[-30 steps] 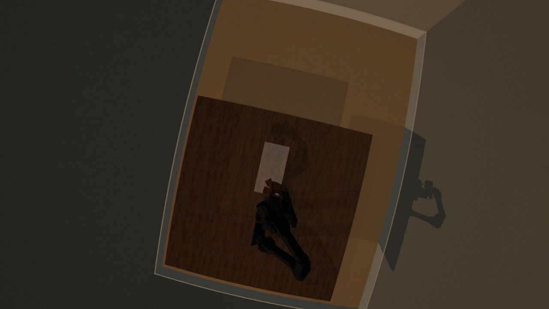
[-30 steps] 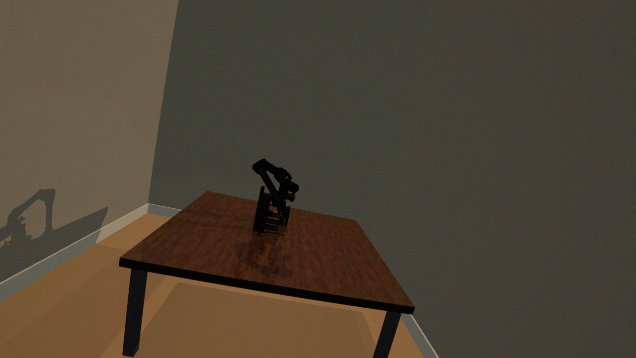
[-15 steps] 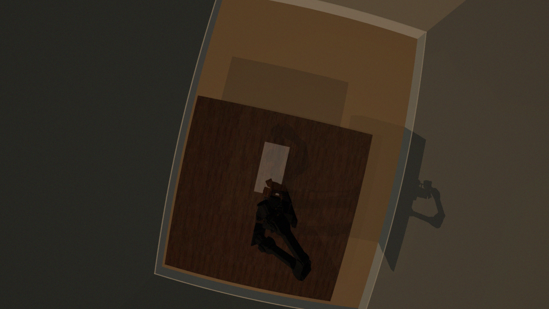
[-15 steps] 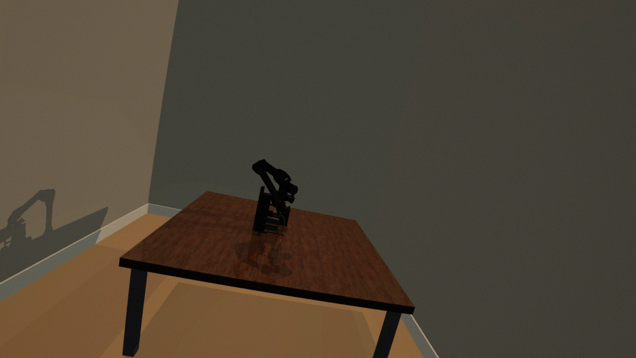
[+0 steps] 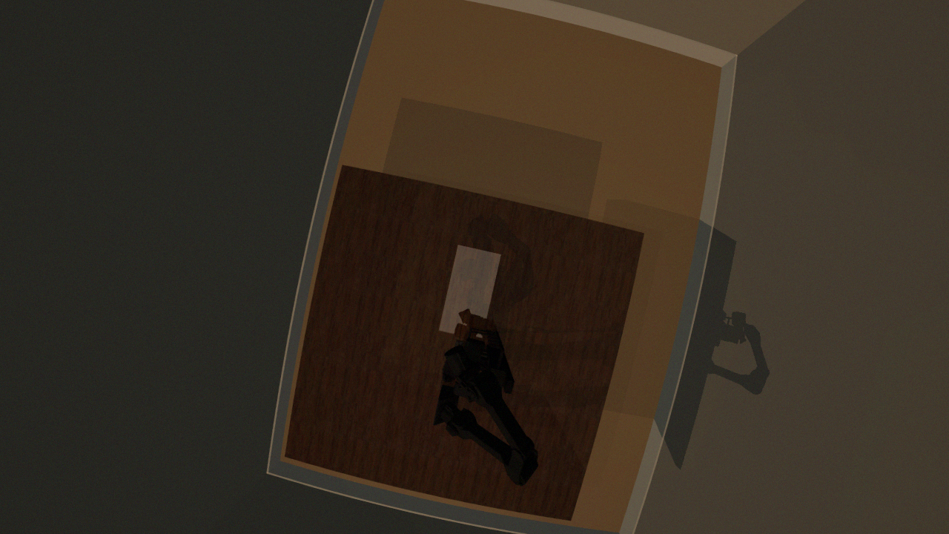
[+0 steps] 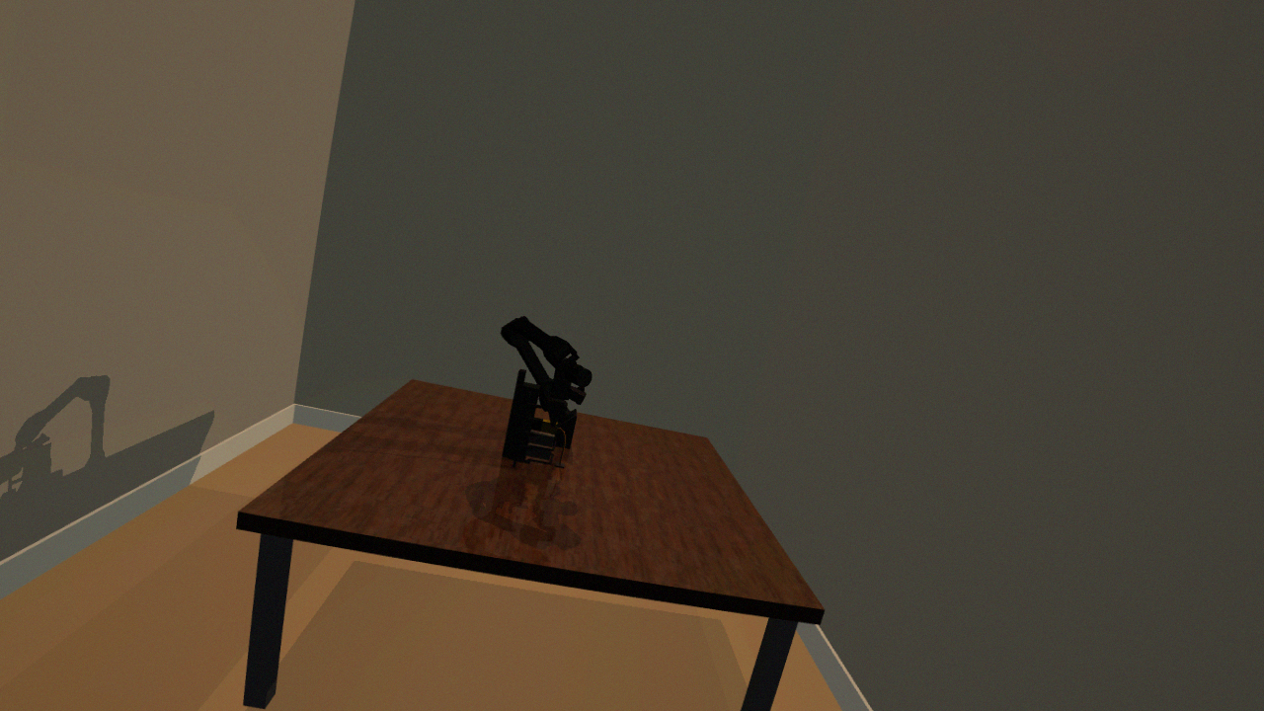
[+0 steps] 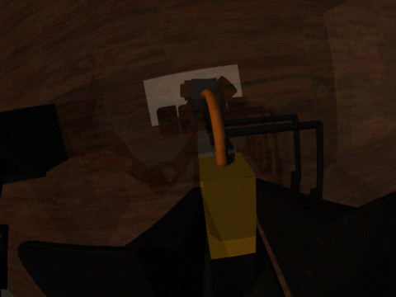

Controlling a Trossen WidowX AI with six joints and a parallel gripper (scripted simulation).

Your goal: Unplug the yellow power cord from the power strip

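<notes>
The yellow plug lies 30 mm to the right of my gripper tip.
</notes>
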